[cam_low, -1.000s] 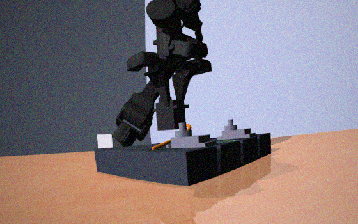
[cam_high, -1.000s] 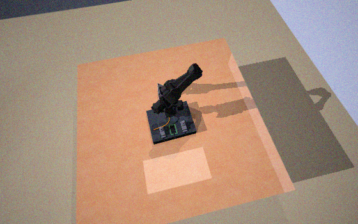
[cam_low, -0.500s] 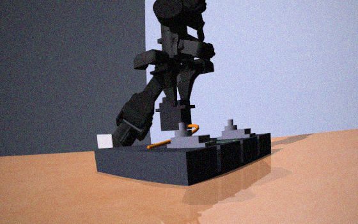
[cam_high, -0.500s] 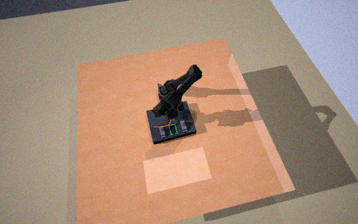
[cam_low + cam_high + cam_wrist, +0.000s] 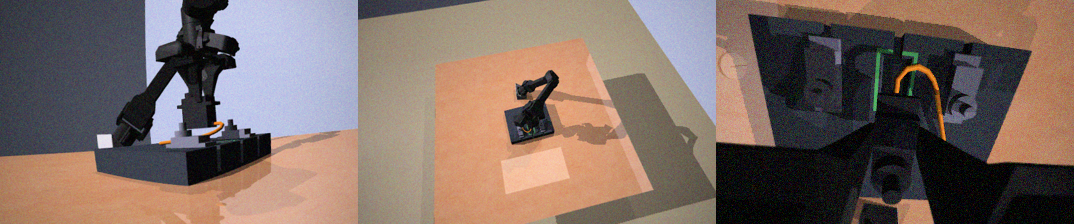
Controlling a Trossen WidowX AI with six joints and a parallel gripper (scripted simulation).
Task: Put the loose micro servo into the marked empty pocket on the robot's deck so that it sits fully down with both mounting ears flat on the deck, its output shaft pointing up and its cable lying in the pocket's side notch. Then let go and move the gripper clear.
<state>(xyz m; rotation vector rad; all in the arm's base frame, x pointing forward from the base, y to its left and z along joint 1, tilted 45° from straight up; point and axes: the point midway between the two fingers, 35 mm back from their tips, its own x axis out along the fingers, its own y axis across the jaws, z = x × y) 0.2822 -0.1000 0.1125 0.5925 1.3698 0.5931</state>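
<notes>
The dark robot deck is 100 mm below my gripper tip and 90 mm behind it.
</notes>
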